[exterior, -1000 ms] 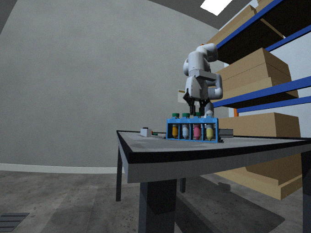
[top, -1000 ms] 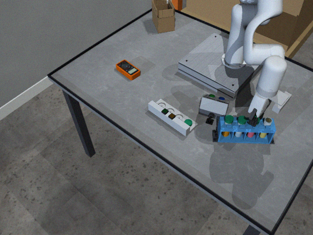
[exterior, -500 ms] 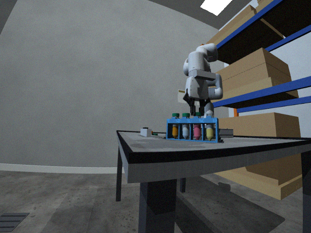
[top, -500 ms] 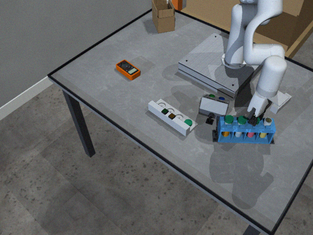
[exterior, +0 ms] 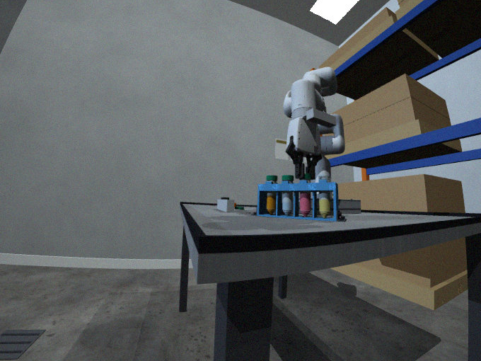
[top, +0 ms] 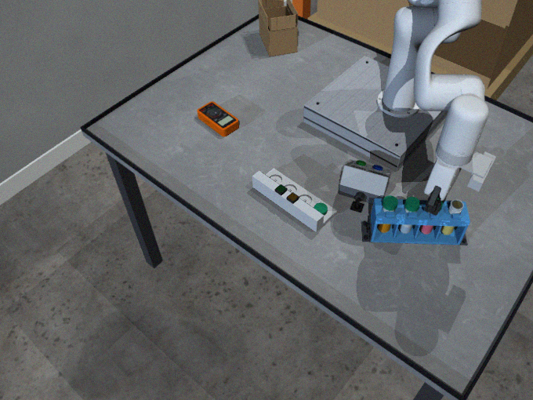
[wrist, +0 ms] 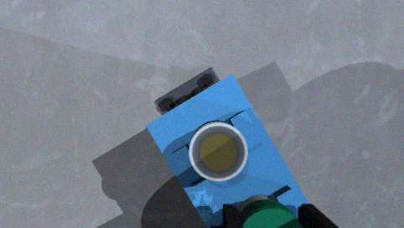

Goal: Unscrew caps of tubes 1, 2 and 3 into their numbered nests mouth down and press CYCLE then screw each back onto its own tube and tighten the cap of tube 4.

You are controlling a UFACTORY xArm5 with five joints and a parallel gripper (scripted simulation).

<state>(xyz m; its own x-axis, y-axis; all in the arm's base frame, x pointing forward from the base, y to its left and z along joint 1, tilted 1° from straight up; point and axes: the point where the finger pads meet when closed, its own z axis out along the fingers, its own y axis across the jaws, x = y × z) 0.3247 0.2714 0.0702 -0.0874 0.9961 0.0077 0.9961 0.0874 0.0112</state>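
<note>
Right now the threaded neck is 3 cm ahead of my hand, 4 cm to the right of it and 1 cm below it. Also, from my hand: green key: 5 cm behind, 23 cm to the right, 6 cm below; then blue key: 6 cm behind, 18 cm to the right, 6 cm below; then key housing: 4 cm behind, 21 cm to the right, 8 cm below.
</note>
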